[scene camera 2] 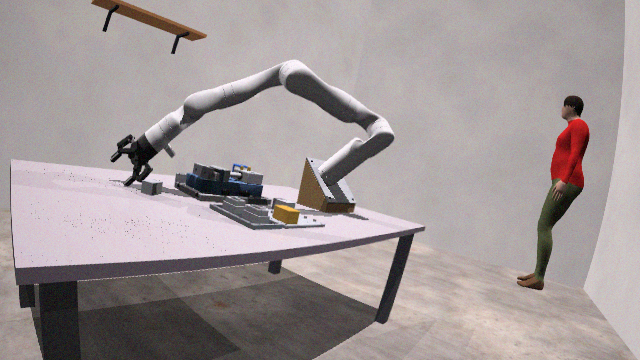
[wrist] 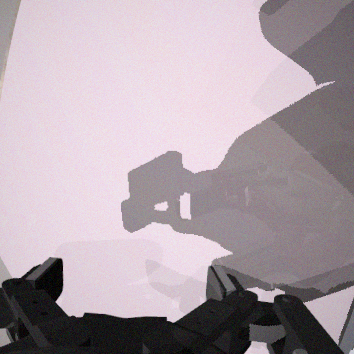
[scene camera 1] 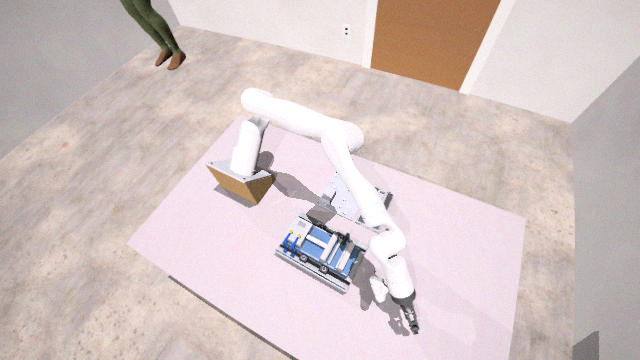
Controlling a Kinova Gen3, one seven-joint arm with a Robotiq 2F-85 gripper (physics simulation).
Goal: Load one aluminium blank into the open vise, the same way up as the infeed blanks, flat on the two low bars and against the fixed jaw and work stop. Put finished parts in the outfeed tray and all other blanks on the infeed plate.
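Note:
My gripper is open, with nothing between its fingers. It hangs tilted over the table, beyond the vise's end. A plain grey block stands alone on the table, close to the lower finger in scene camera 2; it cannot be made out in the other views. The blue vise has pale jaws set apart. A pale plate bears a grey block and a yellow block. A dark tray beside it bears grey stepped parts; the arm partly hides it in scene camera 1.
The arm's wooden wedge base stands at one end of the table. The arm passes above the plates. Blue handles rise at the vise's end. A person stands away from the table.

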